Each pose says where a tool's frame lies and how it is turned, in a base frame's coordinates. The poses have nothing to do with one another.
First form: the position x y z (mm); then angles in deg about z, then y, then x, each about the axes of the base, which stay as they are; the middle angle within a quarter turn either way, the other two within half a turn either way.
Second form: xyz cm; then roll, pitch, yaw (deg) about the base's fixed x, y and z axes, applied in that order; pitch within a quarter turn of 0, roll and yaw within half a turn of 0. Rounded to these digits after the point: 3 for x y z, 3 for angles.
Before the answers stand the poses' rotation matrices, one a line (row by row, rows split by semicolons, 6 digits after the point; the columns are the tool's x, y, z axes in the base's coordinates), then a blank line. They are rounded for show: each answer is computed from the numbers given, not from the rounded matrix.
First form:
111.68 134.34 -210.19 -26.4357 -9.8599 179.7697
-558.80 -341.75 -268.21 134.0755 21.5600 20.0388
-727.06 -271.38 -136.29 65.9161 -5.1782 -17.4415
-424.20 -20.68 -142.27 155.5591 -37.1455 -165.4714
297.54 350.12 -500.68 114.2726 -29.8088 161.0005
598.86 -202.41 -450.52 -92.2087 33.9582 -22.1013
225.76 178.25 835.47 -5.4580 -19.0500 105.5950
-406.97 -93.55 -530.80 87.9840 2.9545 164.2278
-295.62 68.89 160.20 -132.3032 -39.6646 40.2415
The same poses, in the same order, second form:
0.882208 0.438617 -0.171240; 0.444573 -0.895734 -0.003960; -0.155122 -0.072635 -0.985221
-0.646936 -0.668158 0.367475; 0.587342 -0.743957 -0.318682; 0.486316 0.009667 0.873730
0.406409 -0.909223 -0.090254; 0.882014 0.364615 0.298509; -0.238503 -0.200921 0.950130
-0.725675 -0.329806 -0.603841; -0.538431 0.818600 0.199964; 0.428355 0.470236 -0.771615
-0.356688 -0.790985 -0.497107; -0.795409 0.536215 -0.282485; 0.489998 0.294645 -0.820419
-0.031966 0.828829 0.558588; -0.917732 -0.245718 0.312075; 0.395912 -0.502658 0.768498
0.940949 0.089907 -0.326393; -0.287381 -0.297519 -0.910436; -0.178963 0.950473 -0.254113
0.035132 -0.998053 0.051543; -0.961261 -0.047855 -0.271452; 0.273390 -0.040010 -0.961071
-0.518113 0.569335 -0.638292; -0.287023 -0.818728 -0.497295; -0.805715 -0.074450 0.587606

11.168 13.434 -21.019 -175.784 8.924 26.745
-55.880 -34.175 -26.821 0.634 -29.099 137.764
-72.706 -27.138 -13.629 -11.940 13.798 65.261
-42.420 -2.068 -14.227 148.641 -25.363 -143.426
29.754 35.012 -50.068 160.245 -29.340 -114.153
59.886 -20.241 -45.052 -33.188 -23.323 -91.995
22.576 17.825 83.547 104.968 10.309 -16.984
-40.697 -9.355 -53.080 -177.616 -15.866 -87.907
-29.562 6.889 16.020 -7.221 53.679 -151.015

